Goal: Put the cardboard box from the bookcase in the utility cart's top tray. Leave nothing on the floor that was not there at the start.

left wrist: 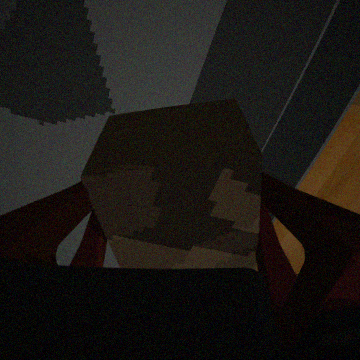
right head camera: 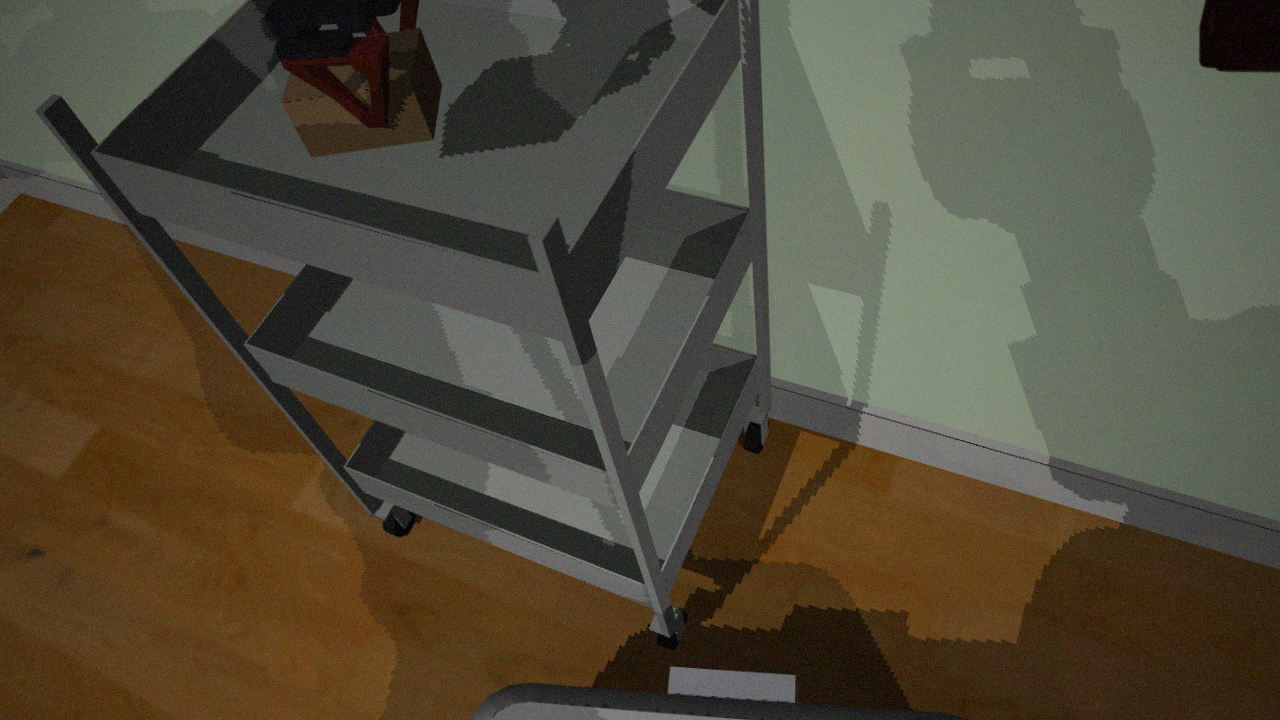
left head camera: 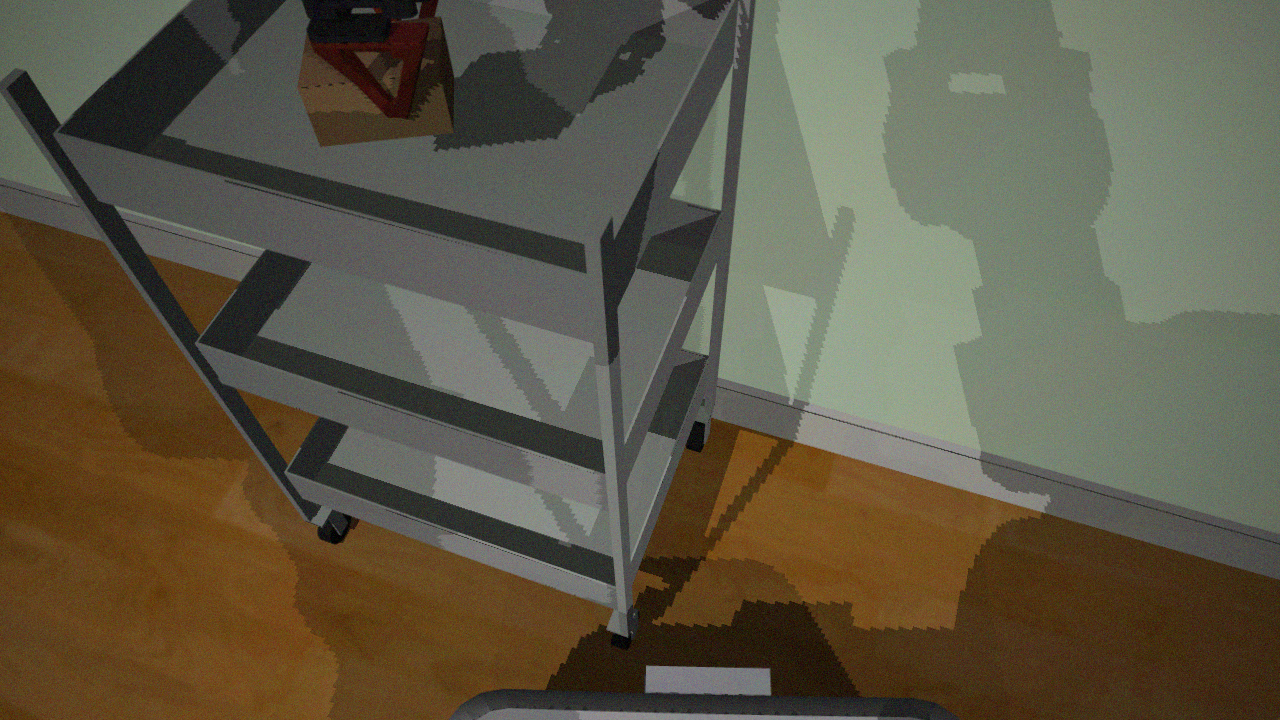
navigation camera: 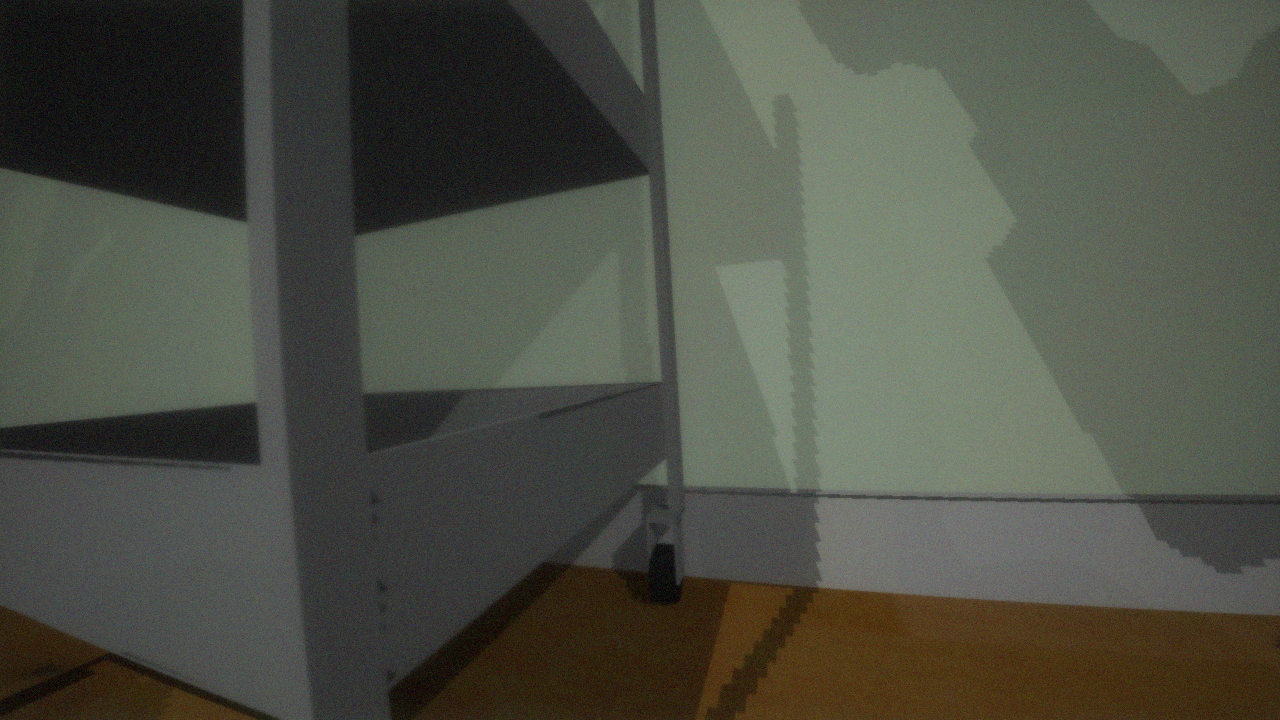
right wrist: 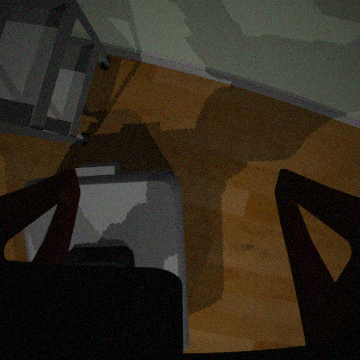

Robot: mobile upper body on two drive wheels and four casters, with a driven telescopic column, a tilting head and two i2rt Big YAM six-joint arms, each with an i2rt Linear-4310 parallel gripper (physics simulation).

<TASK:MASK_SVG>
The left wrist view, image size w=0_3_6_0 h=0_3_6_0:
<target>left gripper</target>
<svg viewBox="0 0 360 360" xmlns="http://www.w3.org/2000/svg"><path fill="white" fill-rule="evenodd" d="M360 214L293 188L261 171L258 243L255 252L257 270L247 267L103 267L107 239L89 200L87 188L83 186L80 180L65 189L0 215L0 360L360 360ZM91 211L83 237L70 264L57 265L55 255L58 244ZM268 210L303 246L304 262L297 276L278 241Z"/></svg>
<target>brown cardboard box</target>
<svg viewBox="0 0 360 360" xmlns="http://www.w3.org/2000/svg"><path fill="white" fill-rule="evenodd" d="M235 98L166 106L108 116L81 172L80 179L83 186L87 188L91 205L120 268L256 268L255 252L259 229L262 153Z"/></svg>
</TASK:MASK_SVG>
